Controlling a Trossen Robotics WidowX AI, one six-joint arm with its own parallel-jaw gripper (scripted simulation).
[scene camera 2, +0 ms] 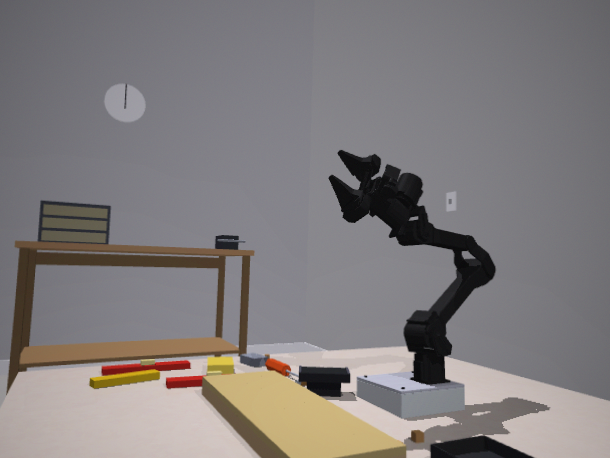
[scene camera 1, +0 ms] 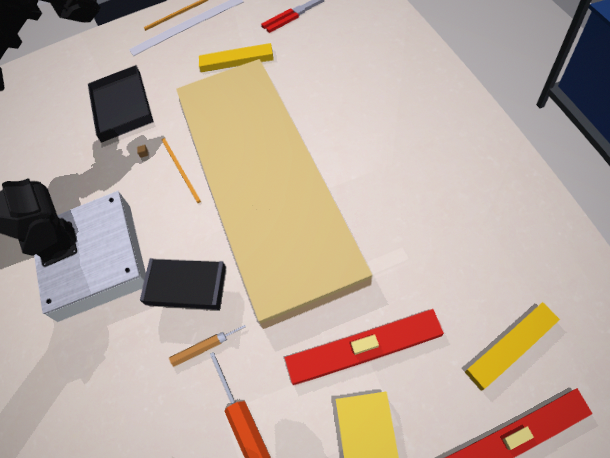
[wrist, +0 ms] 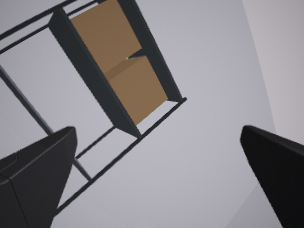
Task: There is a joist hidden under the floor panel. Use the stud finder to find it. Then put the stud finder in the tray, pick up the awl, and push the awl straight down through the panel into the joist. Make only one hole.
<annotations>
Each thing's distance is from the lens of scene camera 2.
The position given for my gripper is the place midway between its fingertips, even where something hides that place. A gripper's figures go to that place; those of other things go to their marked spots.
my gripper [scene camera 2: 334, 163]: 1.01 m
stud finder [scene camera 2: 326, 382]: 1.14 m
</annotations>
